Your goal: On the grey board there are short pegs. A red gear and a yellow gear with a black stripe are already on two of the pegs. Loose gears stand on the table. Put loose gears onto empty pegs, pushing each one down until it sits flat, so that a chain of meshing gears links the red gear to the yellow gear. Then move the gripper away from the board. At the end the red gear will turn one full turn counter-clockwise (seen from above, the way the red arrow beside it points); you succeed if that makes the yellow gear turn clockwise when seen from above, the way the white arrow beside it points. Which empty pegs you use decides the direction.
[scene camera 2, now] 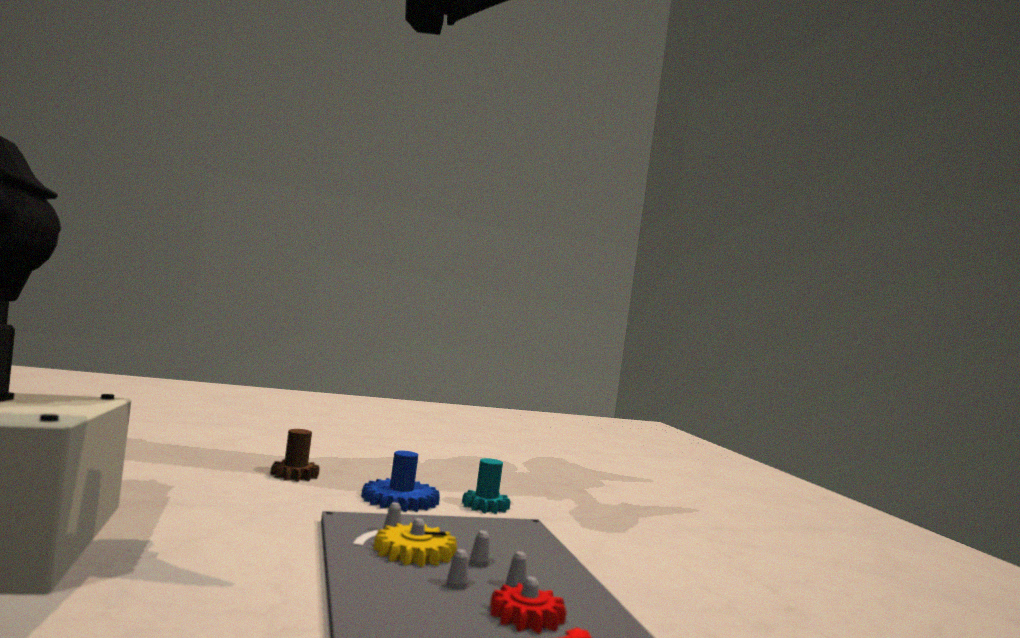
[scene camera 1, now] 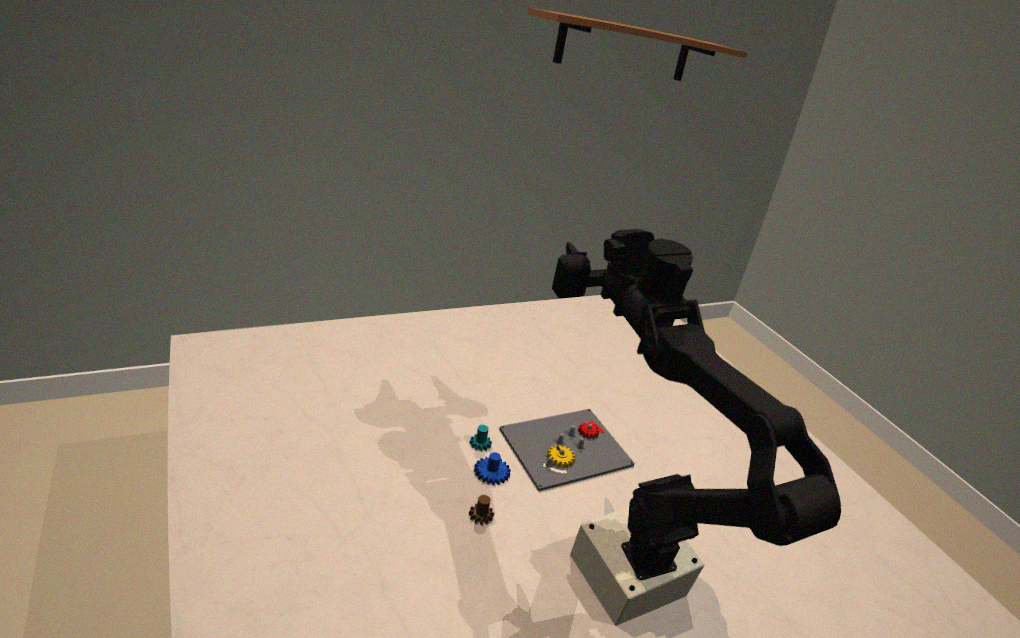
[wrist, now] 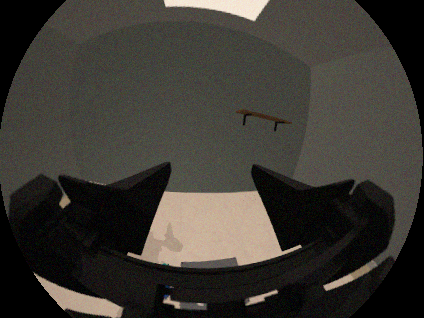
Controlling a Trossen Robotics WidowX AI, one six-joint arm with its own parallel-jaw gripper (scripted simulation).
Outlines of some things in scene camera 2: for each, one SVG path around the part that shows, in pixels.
A blue gear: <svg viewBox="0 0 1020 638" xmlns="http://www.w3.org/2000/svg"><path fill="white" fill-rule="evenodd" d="M361 492L361 498L364 498L363 501L370 502L370 505L380 505L379 508L382 509L389 508L392 503L399 503L403 512L408 510L418 512L419 509L428 511L429 508L436 508L440 501L439 490L436 490L435 487L429 487L429 484L420 484L420 481L415 482L419 454L412 451L395 451L391 479L369 481L364 484Z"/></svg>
A teal gear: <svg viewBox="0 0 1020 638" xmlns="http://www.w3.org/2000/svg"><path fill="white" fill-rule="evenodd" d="M480 459L476 491L468 490L464 492L462 496L463 507L471 507L471 511L479 510L482 513L492 512L497 514L498 511L506 513L507 510L510 510L511 502L507 495L500 495L499 492L503 462L491 458Z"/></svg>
A brown gear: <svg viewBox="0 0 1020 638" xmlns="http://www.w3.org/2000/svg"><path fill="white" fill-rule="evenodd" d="M288 430L285 459L282 459L281 462L275 461L272 464L270 475L274 475L274 478L284 478L284 481L294 480L299 482L300 480L310 481L310 478L317 479L320 470L319 465L315 465L314 462L308 463L312 431L305 429Z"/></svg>
